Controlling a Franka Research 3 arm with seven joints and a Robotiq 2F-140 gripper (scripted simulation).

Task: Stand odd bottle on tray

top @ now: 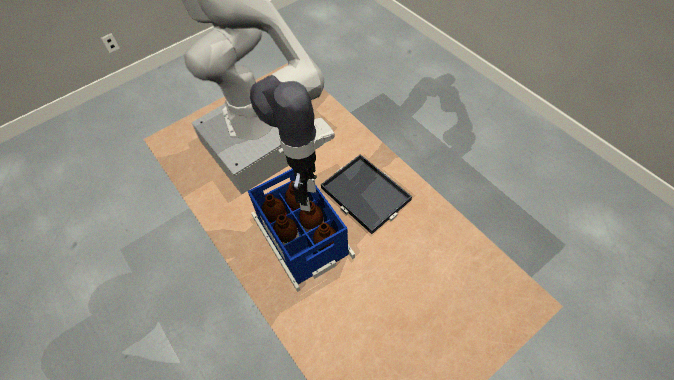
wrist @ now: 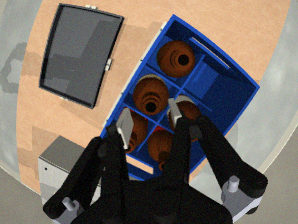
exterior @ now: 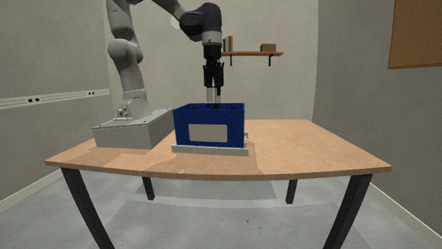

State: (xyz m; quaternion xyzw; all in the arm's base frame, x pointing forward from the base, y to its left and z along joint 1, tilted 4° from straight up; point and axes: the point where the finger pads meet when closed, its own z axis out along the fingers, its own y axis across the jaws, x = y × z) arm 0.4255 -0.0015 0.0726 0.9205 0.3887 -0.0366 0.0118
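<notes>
The blue crate lies 130 mm below my hand and 40 mm to the right of it. From my hand the other things lie so: bottle (130 mm below, 90 mm to the right, 80 mm behind); then dark grey tray (220 mm to the left, 200 mm below, 30 mm behind).
</notes>
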